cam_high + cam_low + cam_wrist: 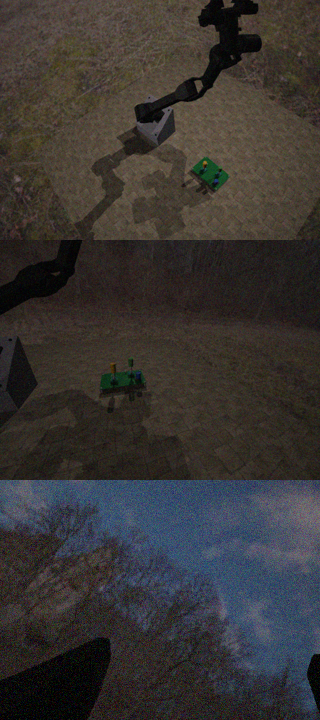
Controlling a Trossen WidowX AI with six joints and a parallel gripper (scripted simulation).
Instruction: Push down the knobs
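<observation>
The orange knob is 90 mm ahead of my gripper tip, 160 mm to the right of it and 710 mm below it.
</observation>
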